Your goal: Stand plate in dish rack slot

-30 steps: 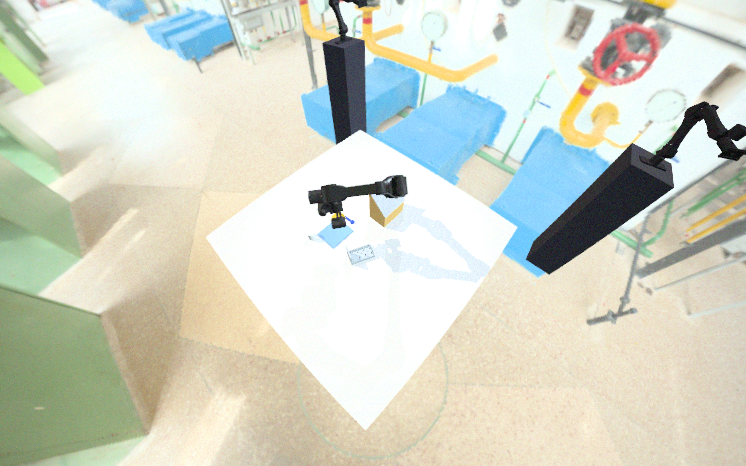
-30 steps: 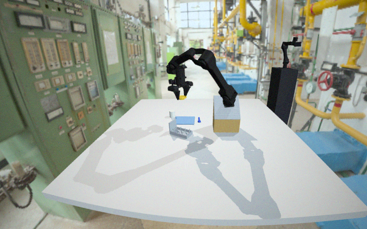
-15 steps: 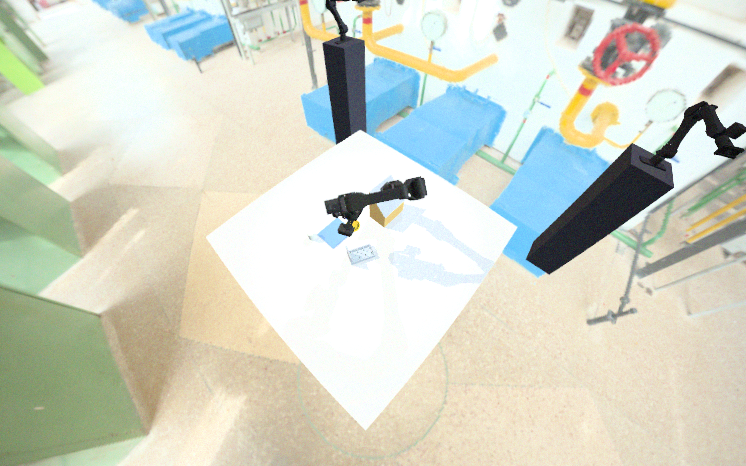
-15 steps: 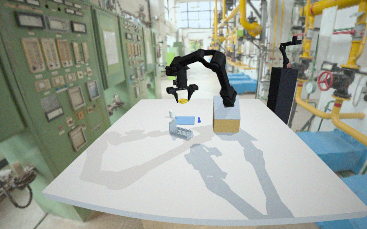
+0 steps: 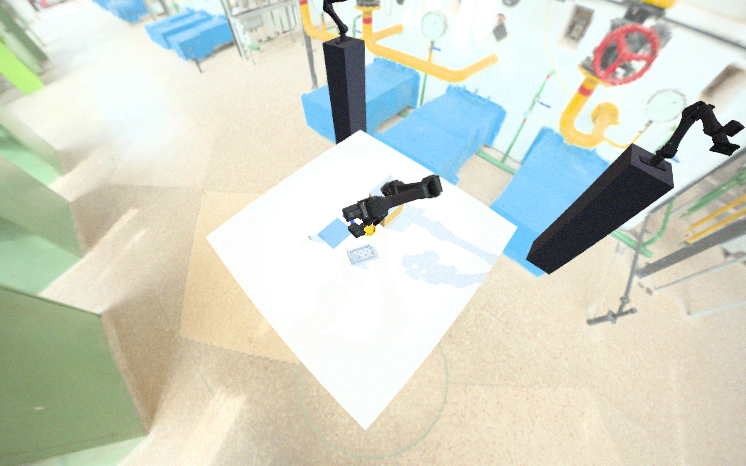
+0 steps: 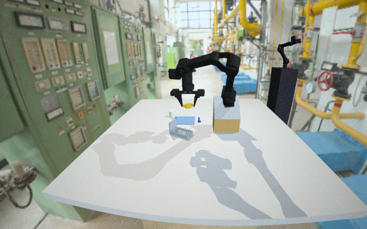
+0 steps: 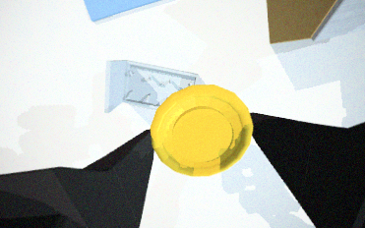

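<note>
Right now the grey dish rack is 160 mm below my gripper tip, 50 mm ahead of it and 10 mm to the right of it. From my gripper tip the other things lie so: blue utensil 200 mm to the right, 180 mm below, 70 mm behind; then light blue mat 210 mm to the right, 180 mm below, 40 mm ahead; then yellow plate 10 mm above.
</note>
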